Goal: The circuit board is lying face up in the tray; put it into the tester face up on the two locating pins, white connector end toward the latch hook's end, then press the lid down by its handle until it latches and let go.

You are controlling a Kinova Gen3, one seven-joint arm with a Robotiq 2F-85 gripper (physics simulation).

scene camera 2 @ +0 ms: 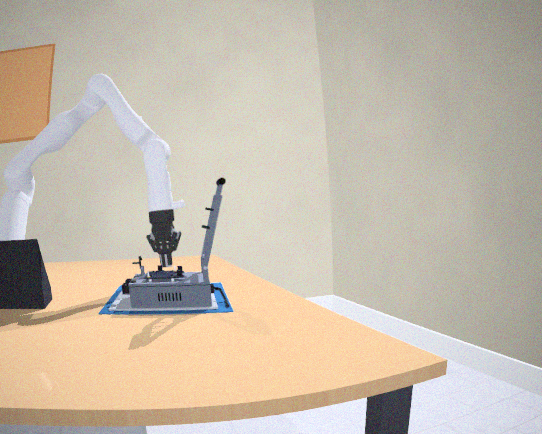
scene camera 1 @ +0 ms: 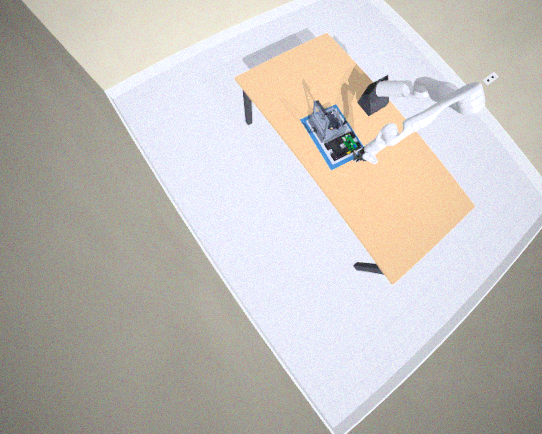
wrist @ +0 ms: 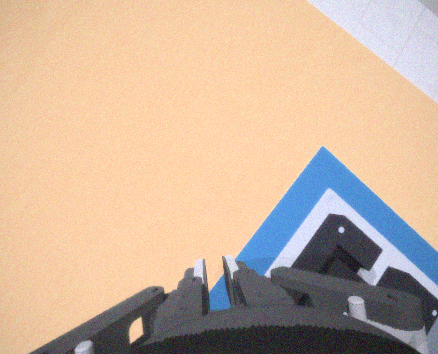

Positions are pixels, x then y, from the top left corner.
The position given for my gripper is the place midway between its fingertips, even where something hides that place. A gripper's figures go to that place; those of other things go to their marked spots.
My gripper (scene camera 2: 166, 267) is 153 cm from the lens. A lid (scene camera 2: 216, 202): 114 cm from the lens.
